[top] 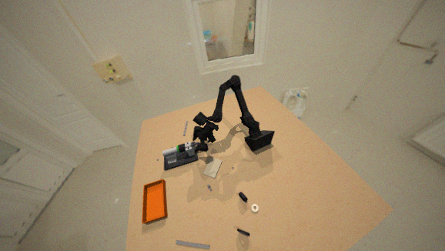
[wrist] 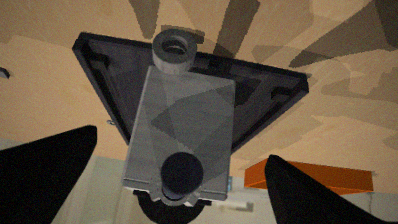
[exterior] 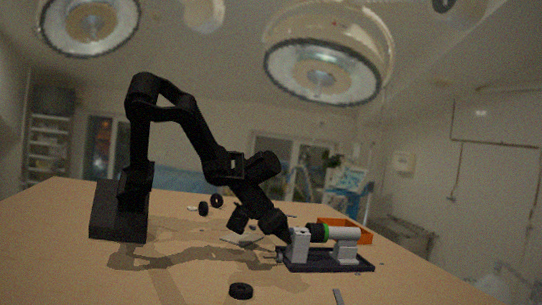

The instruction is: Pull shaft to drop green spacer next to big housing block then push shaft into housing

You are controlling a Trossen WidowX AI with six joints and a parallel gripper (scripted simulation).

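Right now my gripper tip is 4 cm short of the thin grey shaft, 2 cm below it and 1 cm to the left of it. Also, from my gripper tip: black spacer (7 cm ahead, 2 cm above, 1 cm to the right); then green spacer (10 cm ahead, 2 cm above, 1 cm to the right); then beige card (16 cm to the left, 6 cm below, 6 cm behind).
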